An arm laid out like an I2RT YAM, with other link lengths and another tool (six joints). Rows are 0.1 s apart.
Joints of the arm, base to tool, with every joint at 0 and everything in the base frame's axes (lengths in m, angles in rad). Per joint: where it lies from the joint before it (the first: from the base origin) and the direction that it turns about. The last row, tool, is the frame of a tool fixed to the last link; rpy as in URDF.
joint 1: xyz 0 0 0.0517 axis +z
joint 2: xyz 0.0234 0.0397 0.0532 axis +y
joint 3: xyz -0.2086 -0.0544 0 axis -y
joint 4: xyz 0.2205 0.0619 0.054 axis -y
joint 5: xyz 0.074 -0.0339 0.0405 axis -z
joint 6: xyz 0.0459 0 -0.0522 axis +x
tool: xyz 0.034 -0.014 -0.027 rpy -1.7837 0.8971 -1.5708
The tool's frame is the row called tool.
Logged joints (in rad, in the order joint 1, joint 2, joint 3, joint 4, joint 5, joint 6), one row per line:
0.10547, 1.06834, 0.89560, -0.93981, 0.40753, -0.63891
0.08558, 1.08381, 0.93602, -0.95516, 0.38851, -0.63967
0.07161, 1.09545, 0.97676, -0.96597, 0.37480, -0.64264
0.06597, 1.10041, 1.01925, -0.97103, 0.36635, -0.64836
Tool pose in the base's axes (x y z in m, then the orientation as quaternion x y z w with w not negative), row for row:
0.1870, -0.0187, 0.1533, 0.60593, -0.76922, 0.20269, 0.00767
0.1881, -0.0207, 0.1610, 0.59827, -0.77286, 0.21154, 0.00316
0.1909, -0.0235, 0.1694, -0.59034, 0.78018, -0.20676, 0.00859
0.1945, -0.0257, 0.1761, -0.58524, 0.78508, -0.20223, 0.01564
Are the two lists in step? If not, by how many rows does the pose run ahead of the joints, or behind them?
The pose runs 2 rows behind the joints: the pose in row i belongs to the joints in row i - 2.
